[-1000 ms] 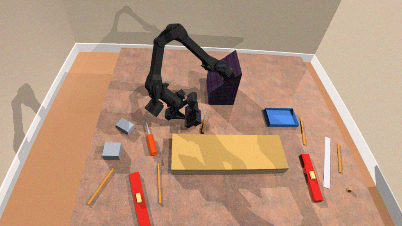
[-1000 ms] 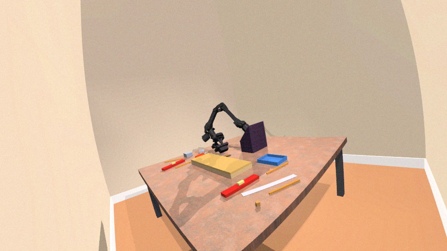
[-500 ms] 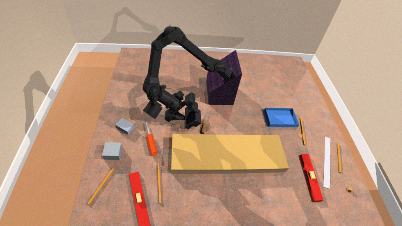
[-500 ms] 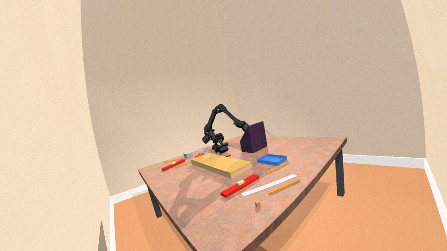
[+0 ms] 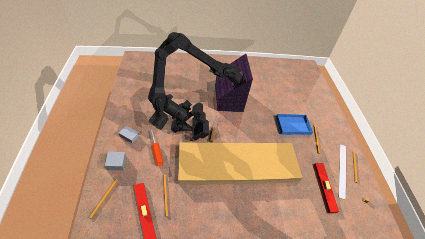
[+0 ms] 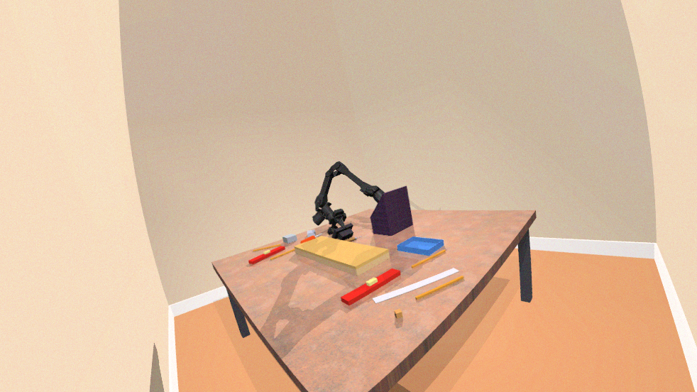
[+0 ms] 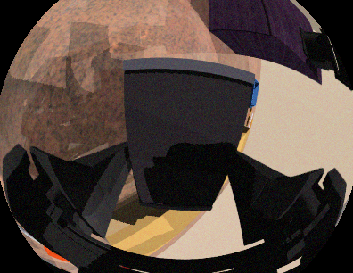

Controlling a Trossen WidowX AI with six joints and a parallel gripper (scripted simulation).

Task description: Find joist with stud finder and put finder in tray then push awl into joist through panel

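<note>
The stud finder is 20 mm behind my gripper tip, 20 mm to the left of it and 20 mm below it. From my gripper tip the other things lie so: white strip: 170 mm ahead, 680 mm to the left, 40 mm below; then blue tray: 80 mm behind, 480 mm to the left, 30 mm below; then awl: 20 mm behind, 70 mm to the left, 40 mm below.
</note>
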